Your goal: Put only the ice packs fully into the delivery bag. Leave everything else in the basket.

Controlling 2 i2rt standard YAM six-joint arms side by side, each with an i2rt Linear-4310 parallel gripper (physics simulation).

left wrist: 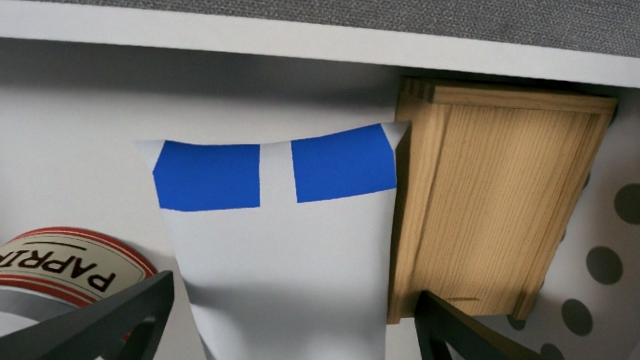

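A white ice pack (pixel 290 250) with blue blocks at its end lies in the white basket (pixel 250 32) in the left wrist view. Its lower part runs out of the frame between my left fingers. My left gripper (pixel 299 294) is open, with one fingertip to each side of the pack; neither fingertip visibly presses on it. The right fingertip is close to the lower end of a wooden box. The delivery bag and my right gripper do not show in this view.
The wooden box (pixel 500 200) stands in the basket close along the pack's right side. A round tin with a red and cream paprika label (pixel 65 260) is at the lower left, partly behind the left finger. The basket's perforated wall is at the right; grey cloth-like surface lies beyond the rim.
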